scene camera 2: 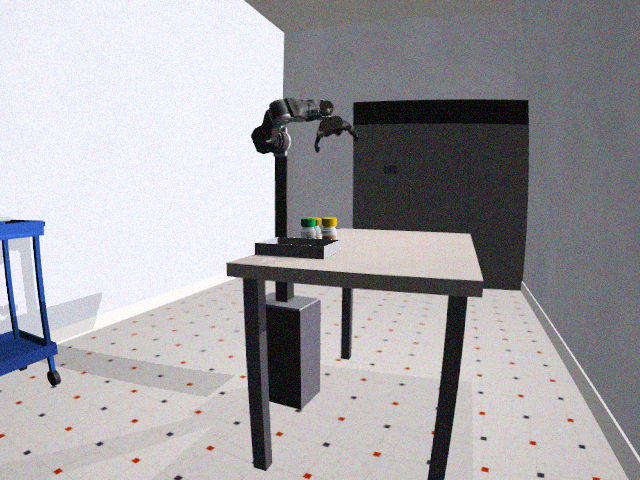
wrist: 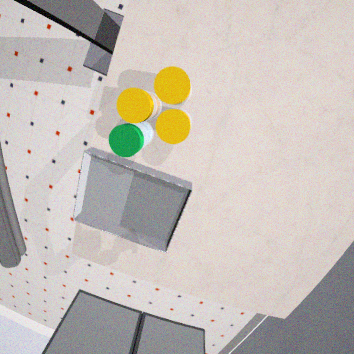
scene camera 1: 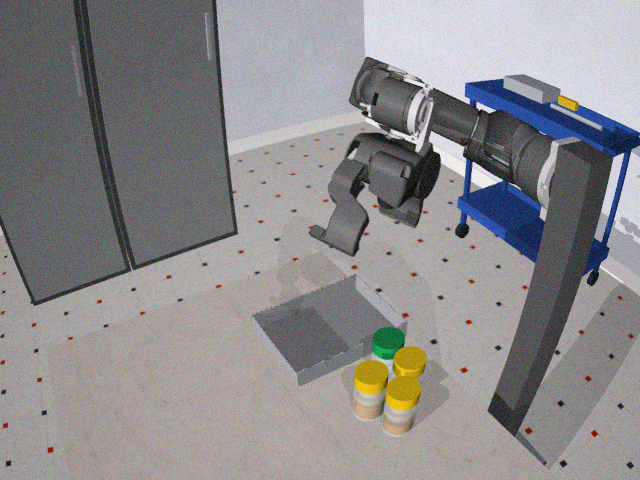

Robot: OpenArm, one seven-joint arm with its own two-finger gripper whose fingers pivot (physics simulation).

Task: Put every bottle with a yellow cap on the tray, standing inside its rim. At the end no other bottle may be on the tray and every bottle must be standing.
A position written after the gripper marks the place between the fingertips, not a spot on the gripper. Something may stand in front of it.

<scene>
In view: the gripper point(scene camera 1: 368, 231), a grey tray point(scene camera 1: 312, 335), a green-capped bottle point(scene camera 1: 387, 341) and a yellow-capped bottle point(scene camera 1: 400, 408).
The grey tray also shows in the wrist view point(wrist: 122, 197). The green-capped bottle shows as well in the wrist view point(wrist: 125, 139). The yellow-capped bottle is seen too in the wrist view point(wrist: 171, 84).
</scene>
